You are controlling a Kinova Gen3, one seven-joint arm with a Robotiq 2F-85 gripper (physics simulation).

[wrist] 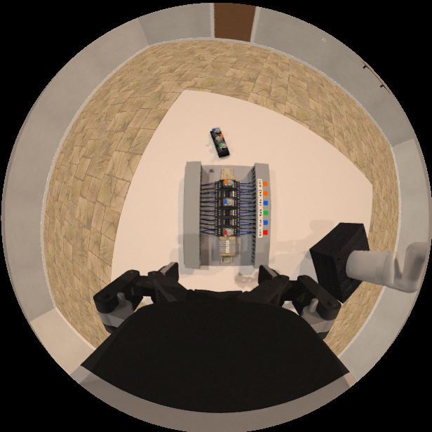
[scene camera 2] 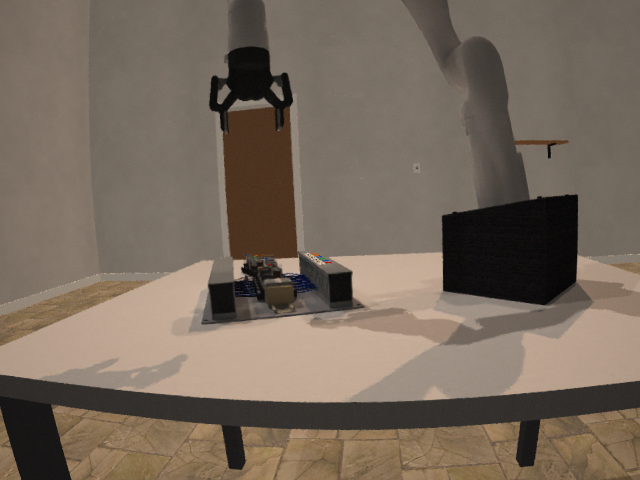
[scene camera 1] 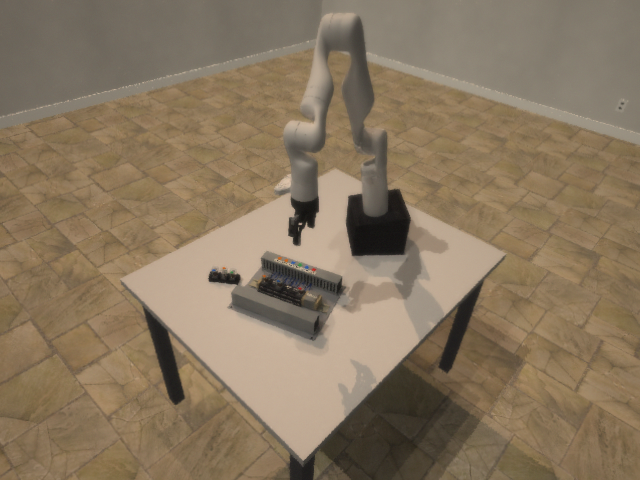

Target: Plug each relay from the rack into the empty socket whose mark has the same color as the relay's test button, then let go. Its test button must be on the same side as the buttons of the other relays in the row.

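Frame: origin at the arm's base, x left, y back, z up, level; centimetres.
Seen in the pictures: gripper, between the fingertips: [scene camera 2: 252,131] [scene camera 1: 304,235]; arm's base, origin of its link: [scene camera 2: 502,205] [scene camera 1: 375,209].
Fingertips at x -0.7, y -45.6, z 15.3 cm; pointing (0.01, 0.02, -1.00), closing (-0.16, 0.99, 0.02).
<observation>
Pixels of each thing's top centre, then the offset from my fingertips to it. "pt": a spot on its surface instead.
- black rack, a spot on its surface: [scene camera 1: 224,279] pt dy -6.4, dx -29.4, dz -29.7 cm
- marked duct, centre of its top: [scene camera 2: 320,259] [scene camera 1: 300,266] dy +11.0, dx -8.8, dz -24.8 cm
- plain duct, centre of its top: [scene camera 2: 222,267] [scene camera 1: 274,302] dy -8.2, dx -5.3, dz -24.8 cm
- beige end block, centre of its top: [scene camera 2: 277,280] [scene camera 1: 311,295] dy +3.0, dx +1.7, dz -26.4 cm
The black rack [scene camera 1: 224,279] [wrist: 225,154] holds relays with blue, orange and green buttons: the blue relay [wrist: 217,131], orange relay [wrist: 219,138] and green relay [wrist: 223,147]. In the wrist view, the socket row holds an orange-button relay [wrist: 229,183], a blue-button relay [wrist: 229,202] and a red-button relay [wrist: 229,232], their buttons on the side away from the colored marks. Empty sockets lie beside the second orange mark [wrist: 265,193], the green mark [wrist: 265,213] and the lower blue mark [wrist: 265,222]. My gripper [scene camera 1: 303,234] [scene camera 2: 251,130] [wrist: 218,273] is open and empty, high above the table.
Two raised grey ducts flank the sockets: the marked duct [scene camera 1: 330,277] [scene camera 2: 339,286] [wrist: 263,252] and the plain duct [scene camera 1: 273,308] [scene camera 2: 221,297] [wrist: 193,215]. A beige end block [scene camera 1: 311,299] [scene camera 2: 279,292] [wrist: 227,246] ends the row. The black robot base [scene camera 1: 377,229] [scene camera 2: 496,258] [wrist: 337,260] stands on the marked duct's side.
</observation>
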